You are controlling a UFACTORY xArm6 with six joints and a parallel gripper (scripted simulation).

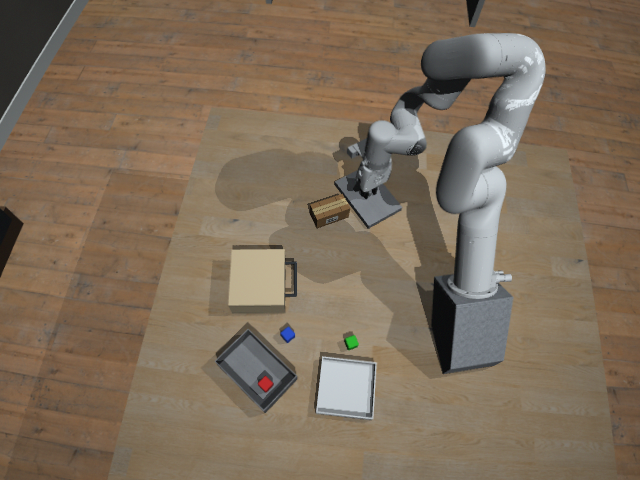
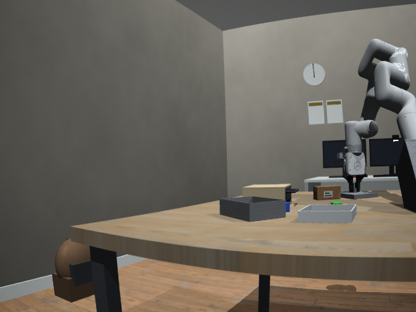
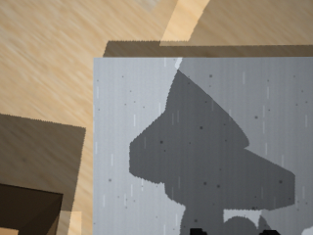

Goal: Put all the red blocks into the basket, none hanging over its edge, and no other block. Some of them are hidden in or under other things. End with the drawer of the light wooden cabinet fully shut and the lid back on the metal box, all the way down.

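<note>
Right now the grey lid is 3 cm below my hand. The rest, counted from my hand: light wooden cabinet 32 cm ahead, 31 cm to the left, 1 cm below; then brown cardboard box 12 cm ahead, 7 cm to the left, 1 cm below; then drawer 31 cm ahead, 31 cm to the left, 1 cm below.
</note>
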